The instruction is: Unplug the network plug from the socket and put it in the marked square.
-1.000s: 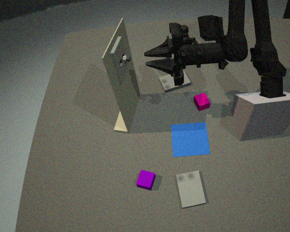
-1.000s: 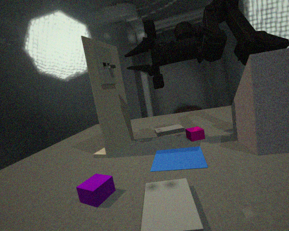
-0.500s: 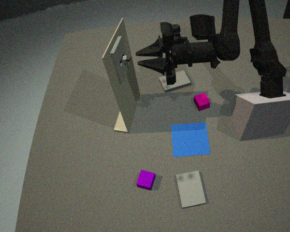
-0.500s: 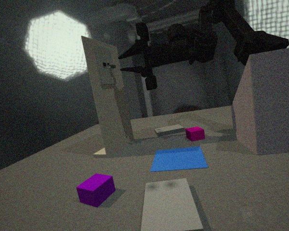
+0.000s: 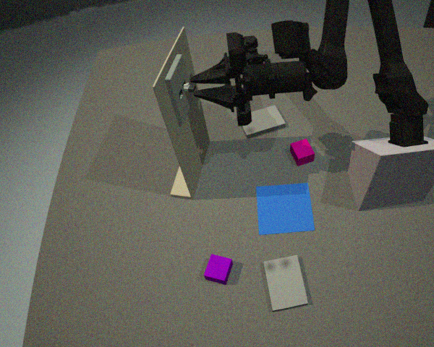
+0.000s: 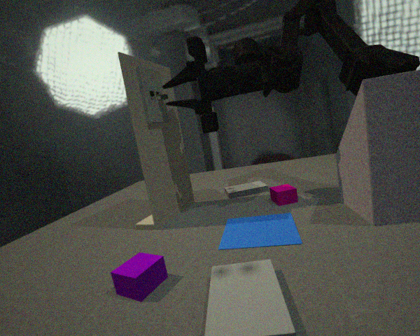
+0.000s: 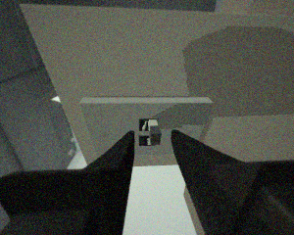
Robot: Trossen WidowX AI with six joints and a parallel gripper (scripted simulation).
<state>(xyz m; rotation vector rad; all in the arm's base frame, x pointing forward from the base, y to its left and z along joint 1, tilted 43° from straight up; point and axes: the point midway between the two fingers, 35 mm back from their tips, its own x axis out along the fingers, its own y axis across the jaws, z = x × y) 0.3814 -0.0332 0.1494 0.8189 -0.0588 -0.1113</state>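
Now: the blue marked square 140 mm behind my gripper tip, 140 mm to the left of it and 270 mm below it. The rest, counted from my gripper tip: network plug: 10 mm ahead; magenta block: 220 mm behind, 10 mm to the left, 250 mm below; socket panel: 30 mm ahead, 10 mm to the right, 110 mm below.
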